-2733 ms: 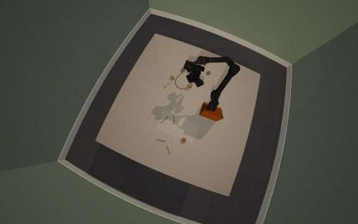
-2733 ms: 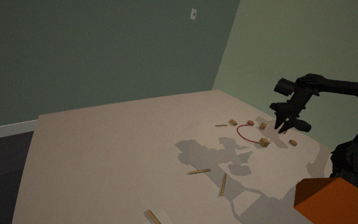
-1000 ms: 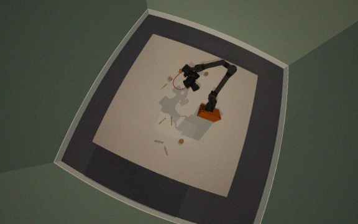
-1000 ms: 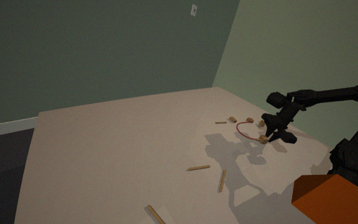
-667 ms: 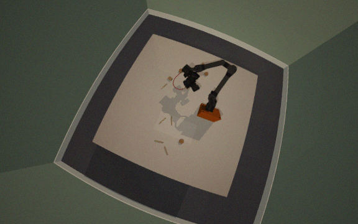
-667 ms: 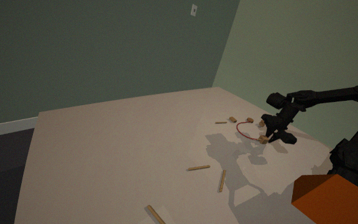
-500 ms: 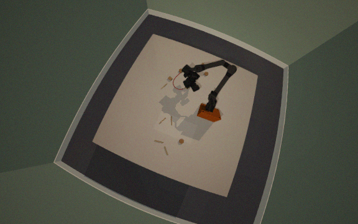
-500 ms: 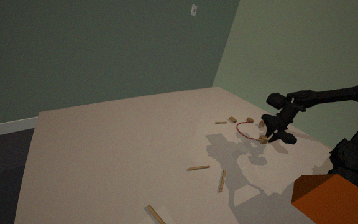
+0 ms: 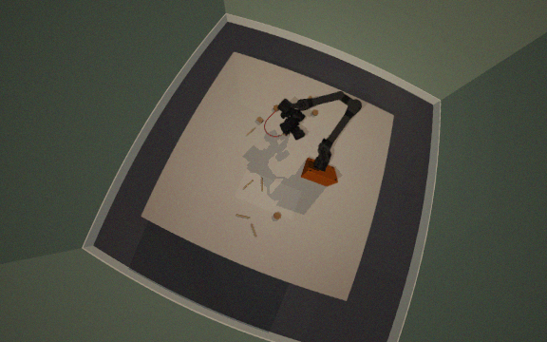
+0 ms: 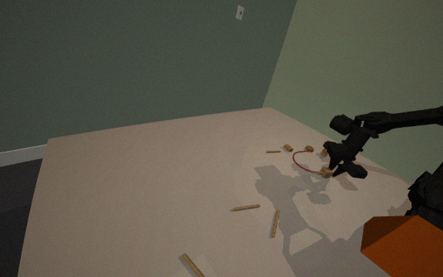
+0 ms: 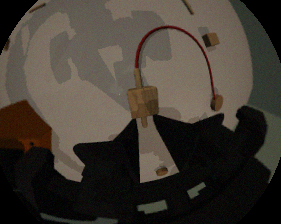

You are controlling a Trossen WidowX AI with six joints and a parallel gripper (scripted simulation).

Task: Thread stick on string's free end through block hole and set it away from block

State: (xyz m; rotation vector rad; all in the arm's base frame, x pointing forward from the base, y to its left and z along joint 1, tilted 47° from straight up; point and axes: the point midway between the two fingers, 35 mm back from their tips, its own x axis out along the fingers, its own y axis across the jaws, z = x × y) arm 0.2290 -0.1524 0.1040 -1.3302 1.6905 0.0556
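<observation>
My gripper tip is 20 mm short of the small wooden block and 20 mm to the right of it. Round my gripper tip: thin wooden stick 30 mm ahead, 40 mm to the left; then round button 140 mm ahead, 120 mm to the right.
</observation>
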